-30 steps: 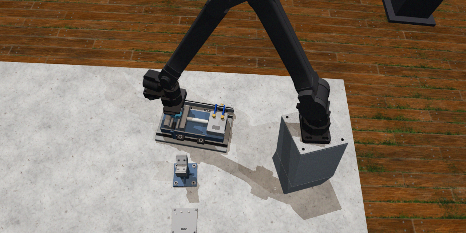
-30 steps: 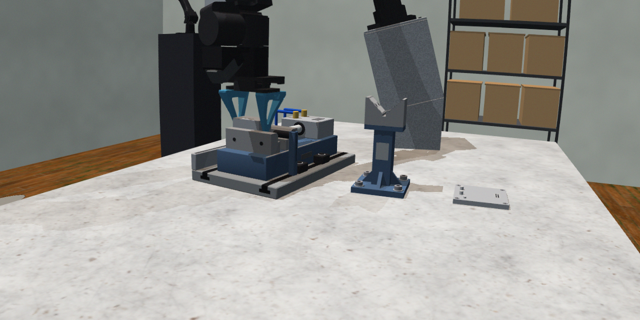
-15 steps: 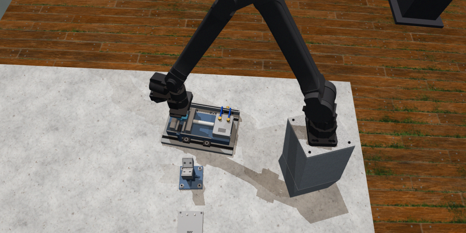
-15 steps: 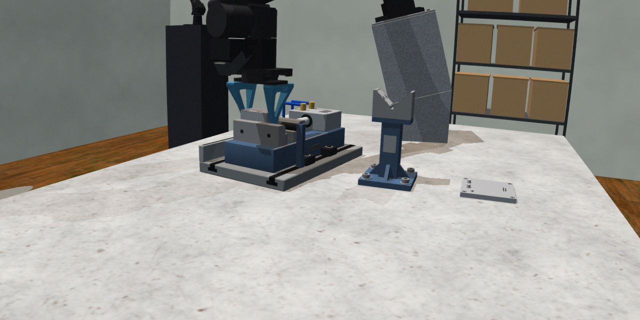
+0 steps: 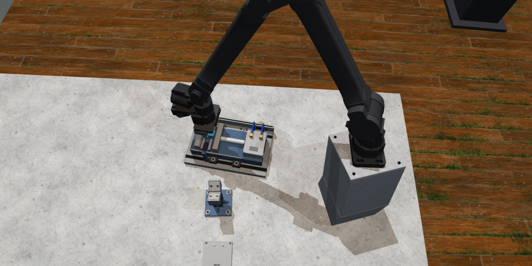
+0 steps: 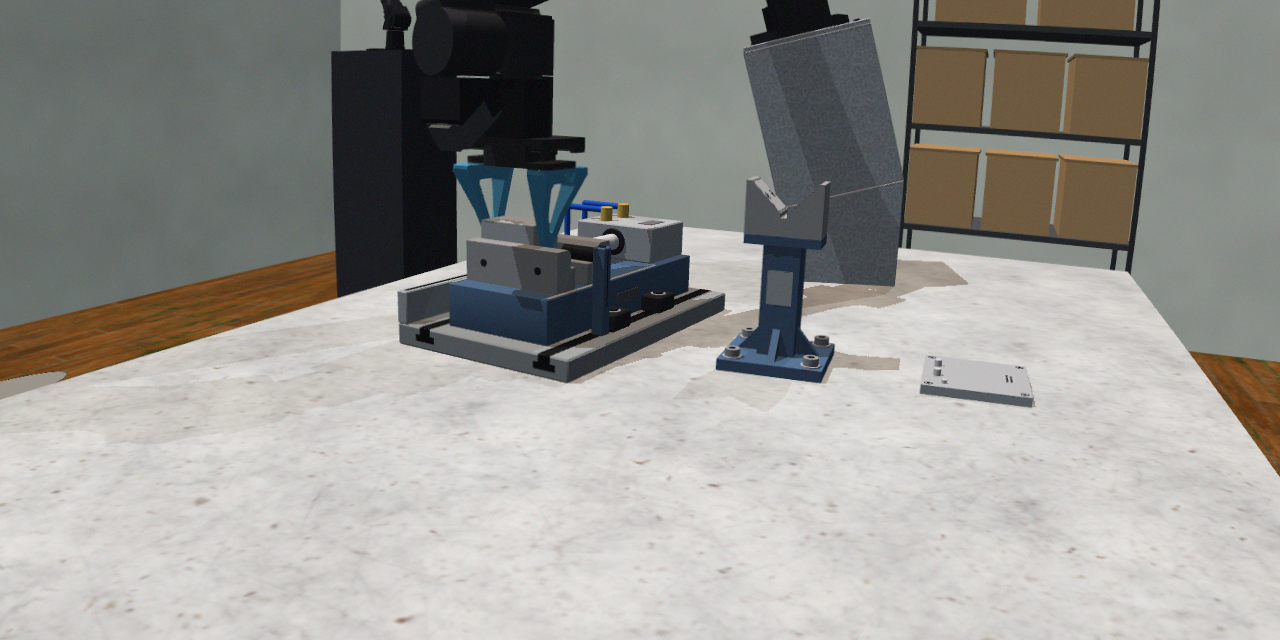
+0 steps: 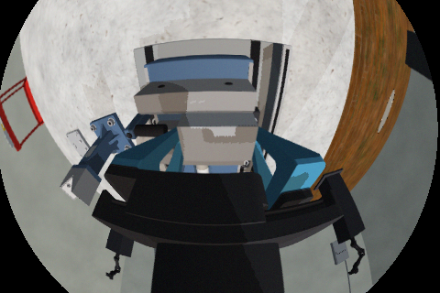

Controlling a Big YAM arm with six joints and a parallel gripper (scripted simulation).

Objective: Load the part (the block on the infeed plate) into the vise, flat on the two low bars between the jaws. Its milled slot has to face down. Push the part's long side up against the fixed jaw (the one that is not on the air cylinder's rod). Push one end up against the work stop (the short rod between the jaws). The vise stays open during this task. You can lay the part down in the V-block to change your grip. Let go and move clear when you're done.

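My gripper is now 1 cm above the grey part. Also, from my hand: work stop (7 cm to the left, 1 cm below, 1 cm ahead); moving jaw (3 cm behind, 2 cm to the left, 2 cm below); fixed jaw (3 cm ahead, 2 cm to the left, 2 cm below).
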